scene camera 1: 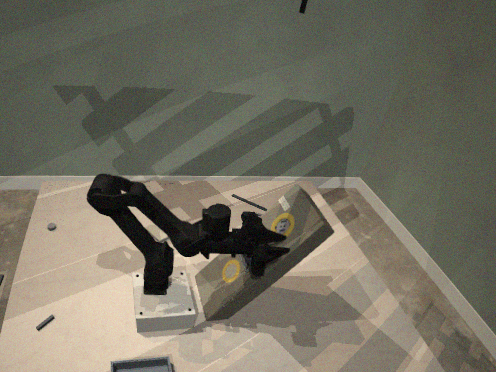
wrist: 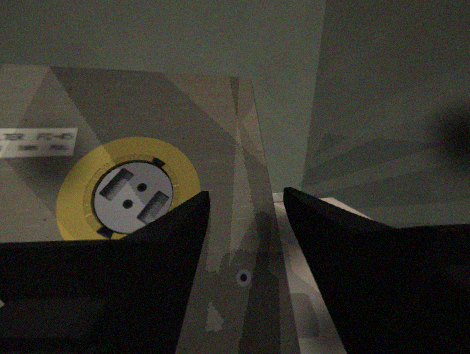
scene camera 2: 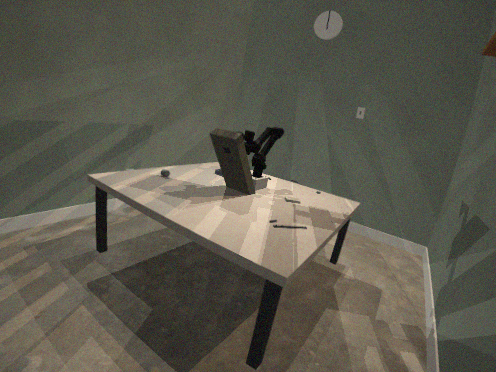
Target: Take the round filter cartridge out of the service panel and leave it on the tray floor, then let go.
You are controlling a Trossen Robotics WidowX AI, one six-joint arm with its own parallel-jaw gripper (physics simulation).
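The round grey filter cartridge (scene camera 1: 283, 226) (wrist: 135, 196) sits inside a yellow ring in the face of the tilted service panel (scene camera 1: 306, 212) (scene camera 2: 232, 167) (wrist: 125, 100). It has two slots and two small holes. My gripper (scene camera 1: 287, 244) (wrist: 246, 195) is partly open, with nothing between its fingers. In the wrist view the cartridge lies left of the gap, and the left finger overlaps the lower right of the yellow ring. The gap is over the panel's right edge. The tray (scene camera 1: 142, 359) shows in part at the bottom of scene camera 1.
A second yellow ring (scene camera 1: 224, 272) is lower on the panel. A pale label (scene camera 1: 284, 202) (wrist: 40, 142) is near the cartridge. A dark rod (scene camera 1: 249, 202) lies behind the panel. A short dark bar (scene camera 1: 45, 322) and a small grey round piece (scene camera 1: 51, 226) lie left of the arm base.
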